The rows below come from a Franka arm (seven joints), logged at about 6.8 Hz.
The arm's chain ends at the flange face. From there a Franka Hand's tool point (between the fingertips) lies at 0.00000 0.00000 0.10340 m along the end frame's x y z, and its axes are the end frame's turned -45 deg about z.
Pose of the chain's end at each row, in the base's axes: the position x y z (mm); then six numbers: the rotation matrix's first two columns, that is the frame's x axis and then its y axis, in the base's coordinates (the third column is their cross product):
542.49 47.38 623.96 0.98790 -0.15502 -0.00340 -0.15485 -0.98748 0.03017
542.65 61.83 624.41 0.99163 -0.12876 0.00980 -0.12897 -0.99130 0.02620
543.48 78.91 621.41 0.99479 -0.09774 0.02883 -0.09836 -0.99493 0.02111
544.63 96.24 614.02 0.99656 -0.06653 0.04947 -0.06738 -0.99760 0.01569
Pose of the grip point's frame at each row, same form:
541.66 44.35 520.61 0.80805 0.58864 -0.02374 0.58906 -0.80787 0.01893
543.31 59.01 521.05 0.79238 0.60991 -0.01160 0.60999 -0.79200 0.02546
546.23 76.45 518.08 0.77297 0.63441 0.00546 0.63387 -0.77263 0.03531
549.62 94.28 510.76 0.75232 0.65837 0.02389 0.65703 -0.75245 0.04608

